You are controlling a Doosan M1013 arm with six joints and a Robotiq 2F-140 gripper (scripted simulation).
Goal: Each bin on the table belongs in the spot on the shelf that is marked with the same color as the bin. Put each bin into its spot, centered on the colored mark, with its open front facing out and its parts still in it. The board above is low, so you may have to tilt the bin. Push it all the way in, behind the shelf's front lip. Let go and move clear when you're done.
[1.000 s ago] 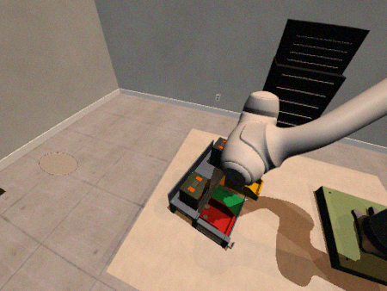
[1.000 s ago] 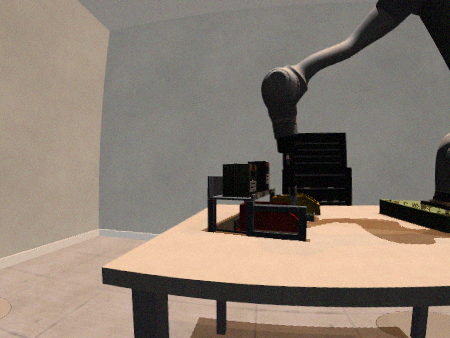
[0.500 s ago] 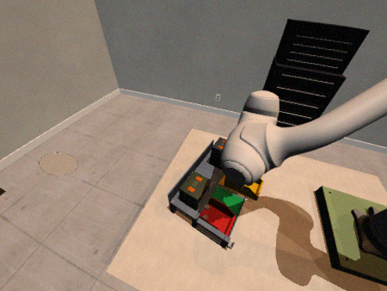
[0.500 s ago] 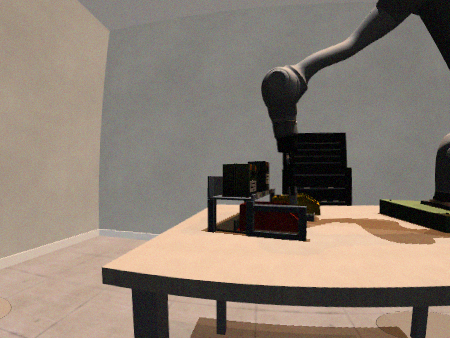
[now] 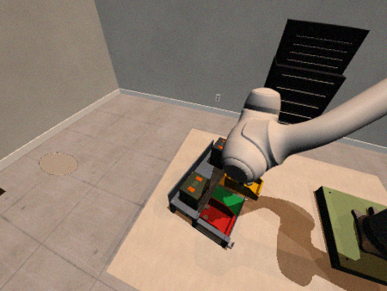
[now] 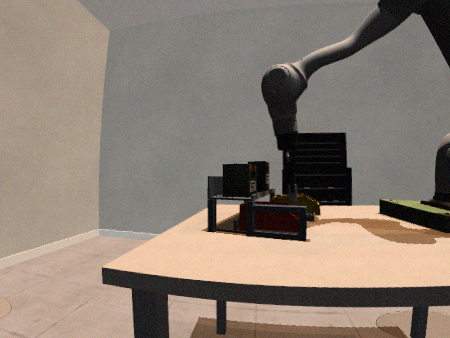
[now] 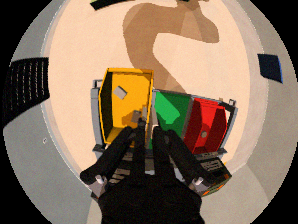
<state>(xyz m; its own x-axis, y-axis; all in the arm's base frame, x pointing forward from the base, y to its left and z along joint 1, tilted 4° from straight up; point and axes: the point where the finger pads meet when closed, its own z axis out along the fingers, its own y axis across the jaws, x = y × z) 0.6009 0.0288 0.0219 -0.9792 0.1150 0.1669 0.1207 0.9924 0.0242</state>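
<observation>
The yellow bin is 50 mm to the right of my hand, 50 mm below it and 10 mm behind it. Also, from my hand: dark box 130 mm ahead, 70 mm to the right, 60 mm above; then red bin 170 mm to the left, 70 mm ahead, 60 mm below.
</observation>
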